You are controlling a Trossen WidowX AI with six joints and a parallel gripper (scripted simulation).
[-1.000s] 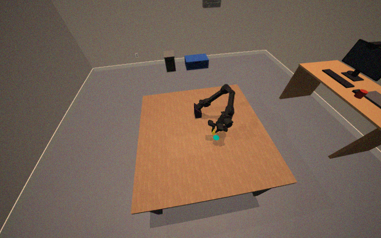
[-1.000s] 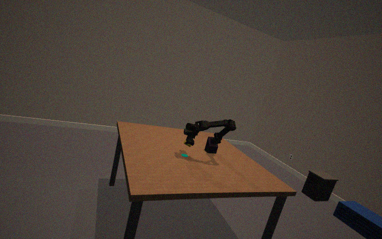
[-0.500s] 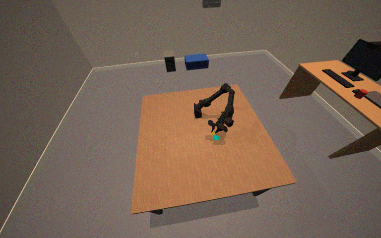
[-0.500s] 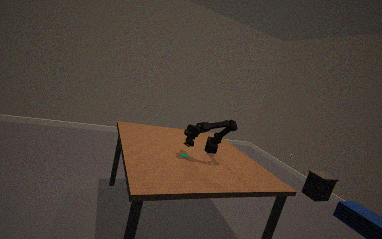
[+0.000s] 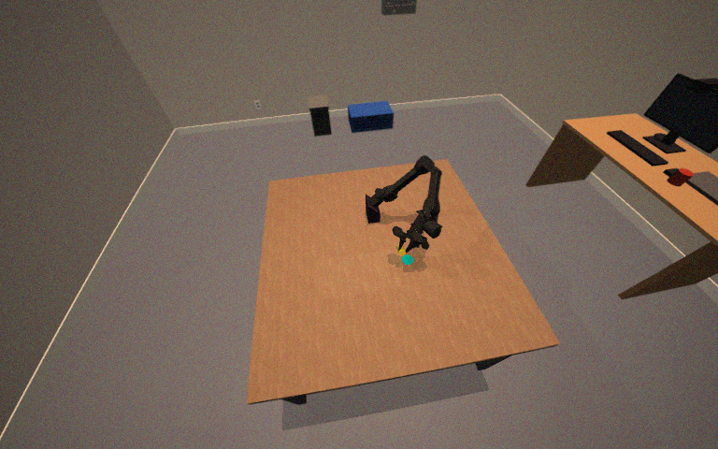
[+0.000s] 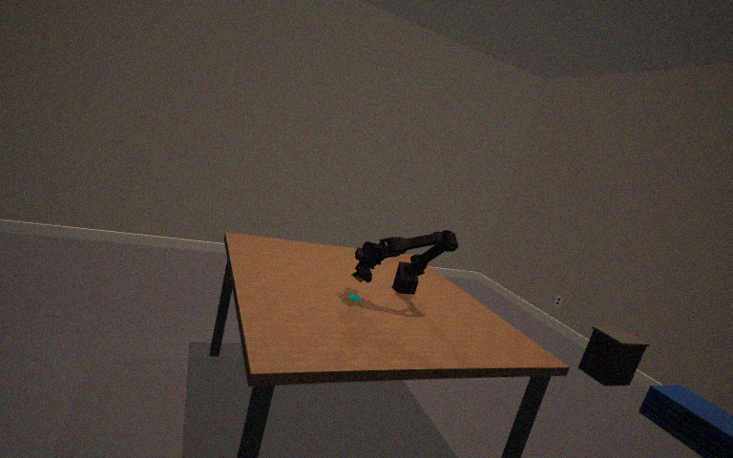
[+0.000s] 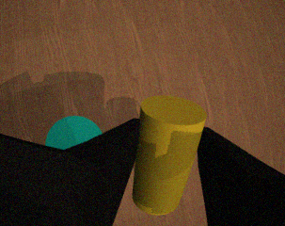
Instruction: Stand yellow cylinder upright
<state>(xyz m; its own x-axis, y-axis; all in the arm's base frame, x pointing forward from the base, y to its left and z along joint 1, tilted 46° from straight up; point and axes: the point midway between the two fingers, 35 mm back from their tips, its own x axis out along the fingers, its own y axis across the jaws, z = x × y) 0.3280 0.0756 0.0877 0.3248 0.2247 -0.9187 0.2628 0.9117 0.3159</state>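
Now: the cyan circle 100 mm below my gripper tip, 40 mm to the left of it and 10 mm behind it. The rest, counted from my gripper tip: yellow tall cylinder 20 mm behind, 10 mm below.
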